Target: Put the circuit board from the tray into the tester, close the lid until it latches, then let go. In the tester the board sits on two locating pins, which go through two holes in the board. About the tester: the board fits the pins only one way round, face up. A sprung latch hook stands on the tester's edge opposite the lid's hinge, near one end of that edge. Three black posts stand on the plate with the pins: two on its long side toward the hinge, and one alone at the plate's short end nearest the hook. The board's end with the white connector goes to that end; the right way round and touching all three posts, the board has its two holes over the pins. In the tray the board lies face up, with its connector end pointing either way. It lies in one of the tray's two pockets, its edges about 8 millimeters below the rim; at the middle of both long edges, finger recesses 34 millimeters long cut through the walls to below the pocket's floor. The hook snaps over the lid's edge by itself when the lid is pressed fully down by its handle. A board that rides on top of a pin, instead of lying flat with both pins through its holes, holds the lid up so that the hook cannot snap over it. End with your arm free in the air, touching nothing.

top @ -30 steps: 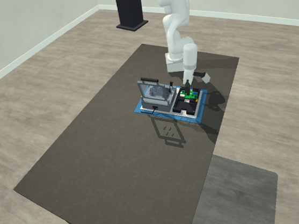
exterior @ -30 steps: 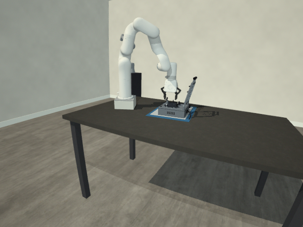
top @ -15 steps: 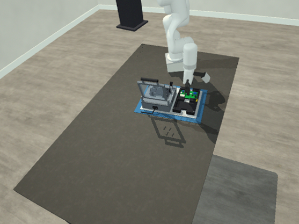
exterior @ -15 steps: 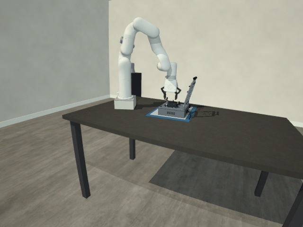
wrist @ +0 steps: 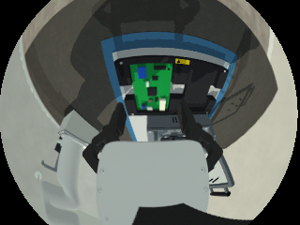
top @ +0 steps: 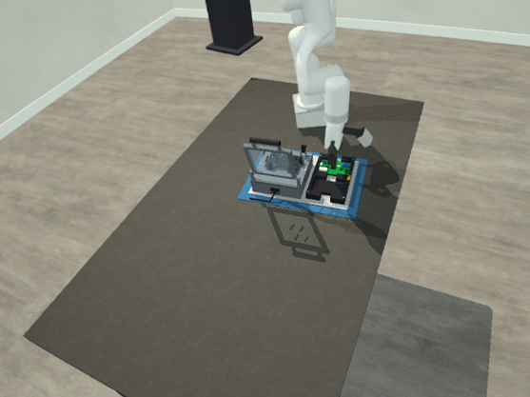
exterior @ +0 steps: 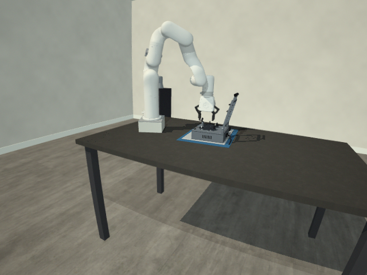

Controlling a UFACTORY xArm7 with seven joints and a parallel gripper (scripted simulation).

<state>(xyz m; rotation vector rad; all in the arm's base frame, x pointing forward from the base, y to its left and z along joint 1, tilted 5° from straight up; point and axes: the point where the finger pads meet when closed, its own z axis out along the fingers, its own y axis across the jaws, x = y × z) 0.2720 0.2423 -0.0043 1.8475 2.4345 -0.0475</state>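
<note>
The green circuit board lies 60 mm below my hand. Round my hand: tester plate (110 mm ahead, 140 mm to the right, 10 mm below); then tester (120 mm ahead, 100 mm to the right, 30 mm above); then latch hook (30 mm ahead, 110 mm to the right, 10 mm above).
</note>
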